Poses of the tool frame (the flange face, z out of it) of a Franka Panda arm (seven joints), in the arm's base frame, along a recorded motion.
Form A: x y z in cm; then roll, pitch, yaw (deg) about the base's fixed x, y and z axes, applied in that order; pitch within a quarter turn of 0, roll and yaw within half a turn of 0.
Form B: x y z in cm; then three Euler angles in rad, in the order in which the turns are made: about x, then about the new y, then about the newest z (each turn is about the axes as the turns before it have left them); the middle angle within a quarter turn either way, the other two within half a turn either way. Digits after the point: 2 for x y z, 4 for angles.
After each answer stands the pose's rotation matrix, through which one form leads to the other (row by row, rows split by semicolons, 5 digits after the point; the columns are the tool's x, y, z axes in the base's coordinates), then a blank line. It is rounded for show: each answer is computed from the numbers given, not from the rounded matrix.
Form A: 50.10, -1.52, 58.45, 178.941, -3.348, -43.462
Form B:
50.10, -1.52, 58.45, 3.0880, 0.0297, 0.7599
0.72459 -0.68854 0.02967; -0.68670 -0.72496 -0.05358; 0.05840 0.01845 -0.99812

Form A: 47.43, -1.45, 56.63, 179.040, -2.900, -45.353
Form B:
47.43, -1.45, 56.63, 3.0938, 0.0236, 0.7925
0.70184 -0.71195 0.02363; -0.71054 -0.70204 -0.04776; 0.05059 0.01673 -0.99858

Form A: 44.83, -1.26, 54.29, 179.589, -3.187, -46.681
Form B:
44.83, -1.26, 54.29, 3.0962, 0.0329, 0.8157
0.68500 -0.72780 0.03292; -0.72642 -0.68575 -0.04537; 0.05559 0.00716 -0.99843

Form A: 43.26, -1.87, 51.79, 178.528, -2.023, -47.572
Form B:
43.26, -1.87, 51.79, 3.0982, 0.0048, 0.8308
0.67424 -0.73849 0.00485; -0.73767 -0.67377 -0.04338; 0.03530 0.02567 -0.99905

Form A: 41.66, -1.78, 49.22, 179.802, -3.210, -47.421
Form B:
41.66, -1.78, 49.22, 3.0980, 0.0353, 0.8285
0.67554 -0.73647 0.03534; -0.73519 -0.67646 -0.04357; 0.05600 0.00345 -0.99843

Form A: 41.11, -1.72, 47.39, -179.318, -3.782, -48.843
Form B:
41.11, -1.72, 47.39, 3.0997, 0.0524, 0.8532
0.65669 -0.75234 0.05237; -0.75127 -0.65867 -0.04183; 0.06596 -0.01188 -0.99775

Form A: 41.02, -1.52, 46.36, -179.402, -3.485, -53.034
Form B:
41.02, -1.52, 46.36, 3.0992, 0.0449, 0.9263
0.60023 -0.79857 0.04489; -0.79751 -0.60182 -0.04229; 0.06079 -0.01042 -0.99810

